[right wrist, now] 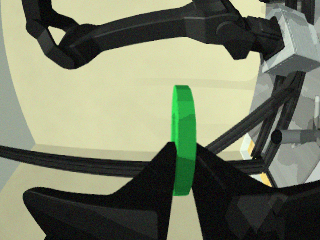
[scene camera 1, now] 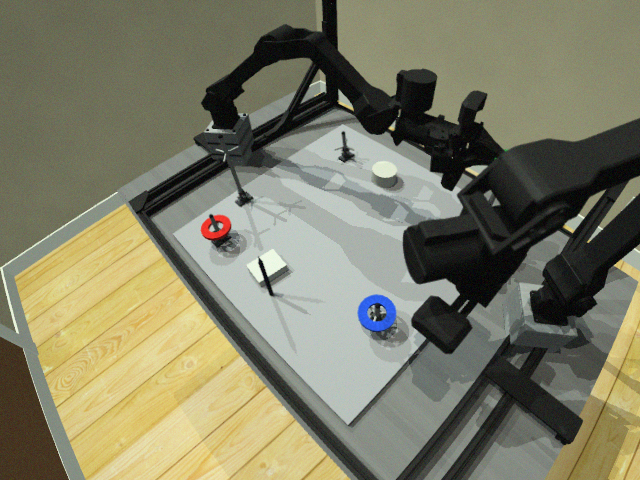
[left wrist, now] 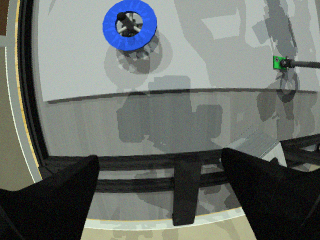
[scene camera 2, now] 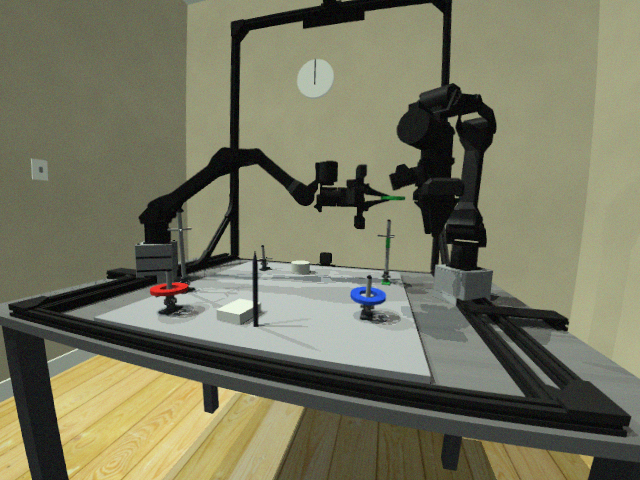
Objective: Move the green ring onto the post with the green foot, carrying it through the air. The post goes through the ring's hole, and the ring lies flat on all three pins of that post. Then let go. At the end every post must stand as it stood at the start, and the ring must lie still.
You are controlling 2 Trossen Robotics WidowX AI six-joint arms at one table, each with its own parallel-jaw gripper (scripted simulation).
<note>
In view: my left gripper (scene camera 1: pixel 455 314), my right gripper (scene camera 1: pixel 508 161), a green ring (right wrist: pixel 183 121) and a white block (scene camera 1: pixel 274 265).
The white block is seen too in scene camera 2 (scene camera 2: pixel 239 311). My left gripper is seen too in the left wrist view (left wrist: pixel 161 159) and in scene camera 2 (scene camera 2: pixel 431 235). My right gripper shows as well in the right wrist view (right wrist: pixel 181 148) and in scene camera 2 (scene camera 2: pixel 389 198). The left wrist view does not show the green ring: it is out of frame. The right wrist view misses the white block: it is out of frame.
</note>
